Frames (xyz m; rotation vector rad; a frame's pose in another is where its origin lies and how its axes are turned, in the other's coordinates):
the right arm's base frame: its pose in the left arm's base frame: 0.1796 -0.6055 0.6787 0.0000 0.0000 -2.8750
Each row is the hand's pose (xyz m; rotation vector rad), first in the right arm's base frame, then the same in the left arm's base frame.
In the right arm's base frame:
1: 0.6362 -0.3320 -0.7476 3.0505 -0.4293 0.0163
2: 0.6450 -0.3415 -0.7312 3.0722 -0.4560 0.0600
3: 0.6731 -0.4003 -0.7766 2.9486 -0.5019 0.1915
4: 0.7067 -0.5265 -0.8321 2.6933 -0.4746 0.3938
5: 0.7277 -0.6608 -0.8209 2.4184 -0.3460 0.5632
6: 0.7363 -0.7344 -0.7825 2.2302 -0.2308 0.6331
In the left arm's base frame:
1: -0.5216 -0.4528 -0.0689 -0.0203 -3.1216 -0.0922
2: -0.5326 -0.4460 -0.0525 -0.0435 -3.0980 -0.0460
3: -0.5752 -0.3967 -0.0979 -0.1055 -2.9881 -0.1894
4: -0.6408 -0.2838 -0.1534 -0.1140 -2.7692 -0.4787
5: -0.6965 -0.1598 -0.1422 -0.0222 -2.5167 -0.7634
6: -0.7242 -0.0910 -0.1038 0.0708 -2.3460 -0.9508

